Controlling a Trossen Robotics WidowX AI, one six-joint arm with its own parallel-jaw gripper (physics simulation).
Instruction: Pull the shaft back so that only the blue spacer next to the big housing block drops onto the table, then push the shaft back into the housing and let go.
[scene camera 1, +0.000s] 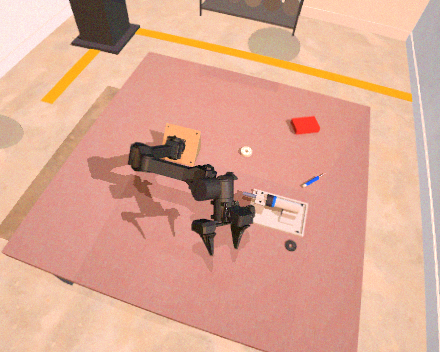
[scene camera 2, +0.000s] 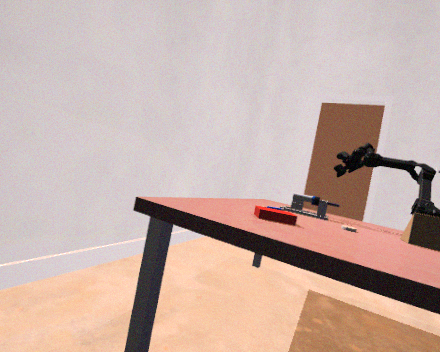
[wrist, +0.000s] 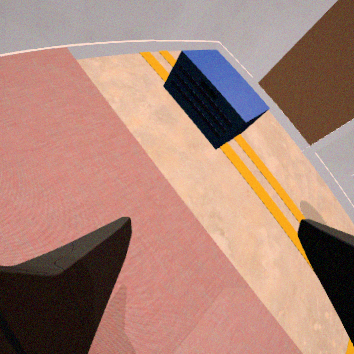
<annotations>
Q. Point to my gripper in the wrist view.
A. At 215, 226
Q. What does my gripper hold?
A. Nothing.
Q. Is my gripper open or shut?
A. Open.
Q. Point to my gripper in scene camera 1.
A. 224, 252
</annotations>
